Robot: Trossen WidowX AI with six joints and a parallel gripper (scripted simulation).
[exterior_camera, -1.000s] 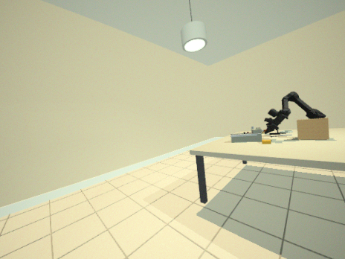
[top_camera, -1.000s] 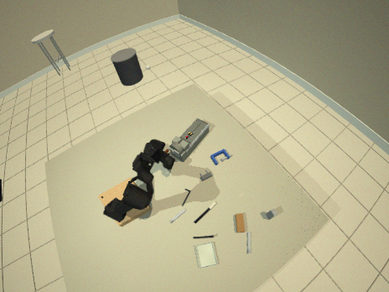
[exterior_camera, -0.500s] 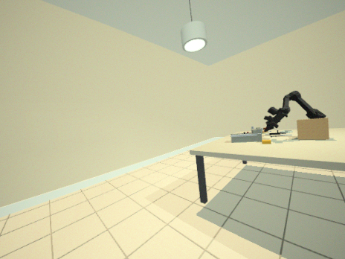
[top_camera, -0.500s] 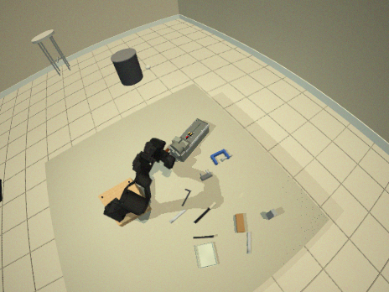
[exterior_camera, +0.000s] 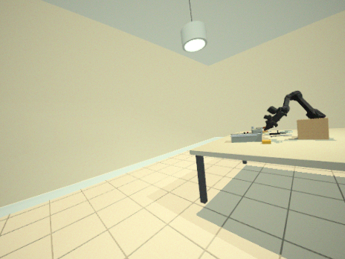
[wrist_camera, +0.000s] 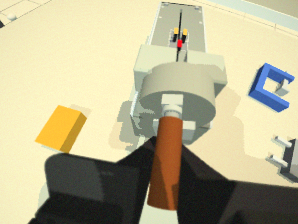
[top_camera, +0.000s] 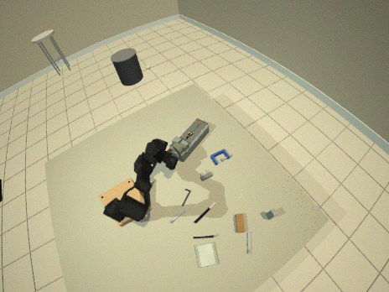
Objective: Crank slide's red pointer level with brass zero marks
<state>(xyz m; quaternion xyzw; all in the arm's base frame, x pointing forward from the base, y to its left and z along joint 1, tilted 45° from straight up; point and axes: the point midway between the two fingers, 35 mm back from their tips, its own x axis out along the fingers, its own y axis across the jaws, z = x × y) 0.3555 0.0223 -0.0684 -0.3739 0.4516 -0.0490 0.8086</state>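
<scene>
The orange block lies 140 mm to the left of my gripper tip, 80 mm below it and 20 mm behind it. From my gripper tip the other things lie so: red pointer (140 mm ahead, 30 mm to the left, 10 mm below); grey clamp (190 mm to the right, 80 mm below, 80 mm ahead); brown crank handle (30 mm above, 20 mm behind).
</scene>
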